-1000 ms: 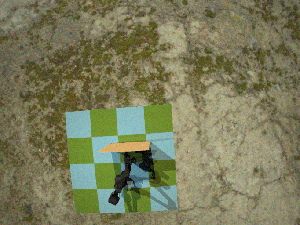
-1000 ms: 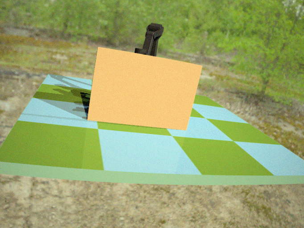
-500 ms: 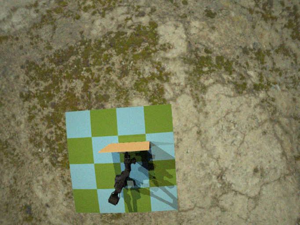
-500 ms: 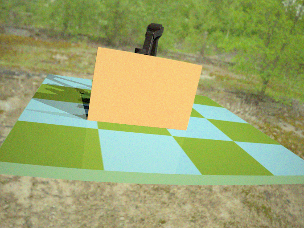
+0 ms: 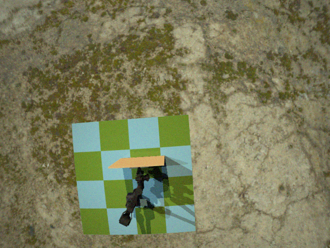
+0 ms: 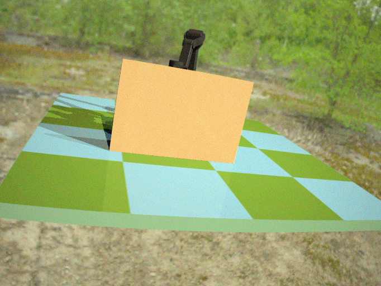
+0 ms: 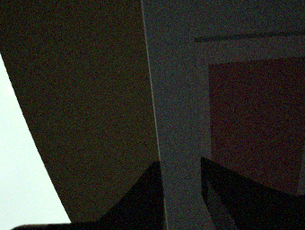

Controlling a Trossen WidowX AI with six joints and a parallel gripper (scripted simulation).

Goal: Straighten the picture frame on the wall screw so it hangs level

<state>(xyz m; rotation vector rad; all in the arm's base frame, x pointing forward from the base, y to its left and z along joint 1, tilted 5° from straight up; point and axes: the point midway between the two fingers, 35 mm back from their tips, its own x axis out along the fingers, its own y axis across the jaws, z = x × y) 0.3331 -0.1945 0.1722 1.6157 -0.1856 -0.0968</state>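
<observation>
My gripper tip is now 5 cm above the picture frame and 1 cm short of it. Round my gripper tip: orange wall panel 7 cm below, 2 cm ahead.
</observation>
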